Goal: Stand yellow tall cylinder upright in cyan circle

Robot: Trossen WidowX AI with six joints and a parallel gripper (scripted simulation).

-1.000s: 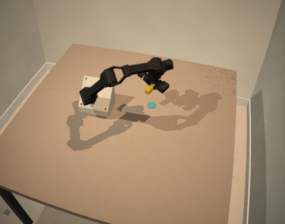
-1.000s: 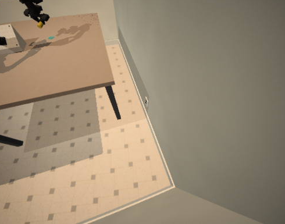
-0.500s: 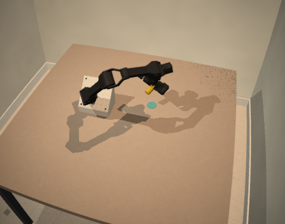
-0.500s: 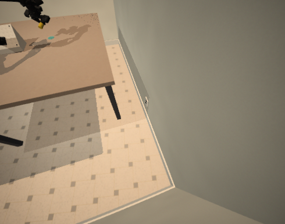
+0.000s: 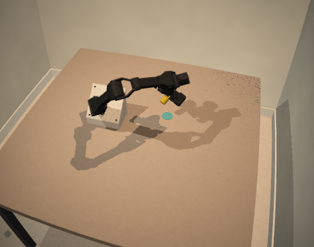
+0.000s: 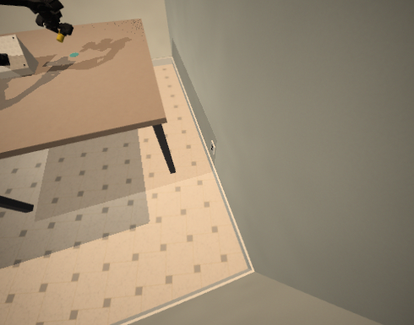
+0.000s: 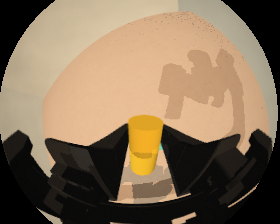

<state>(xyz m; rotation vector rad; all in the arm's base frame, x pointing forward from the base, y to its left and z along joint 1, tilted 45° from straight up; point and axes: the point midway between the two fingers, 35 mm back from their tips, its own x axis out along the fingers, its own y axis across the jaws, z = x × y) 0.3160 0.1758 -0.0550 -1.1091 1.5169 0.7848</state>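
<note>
Now: hand 20 mm to the left of the cyan circle and 140 mm above it. The rest, counted from my hand: yellow tall cylinder (10 mm behind, 30 mm below).
</note>
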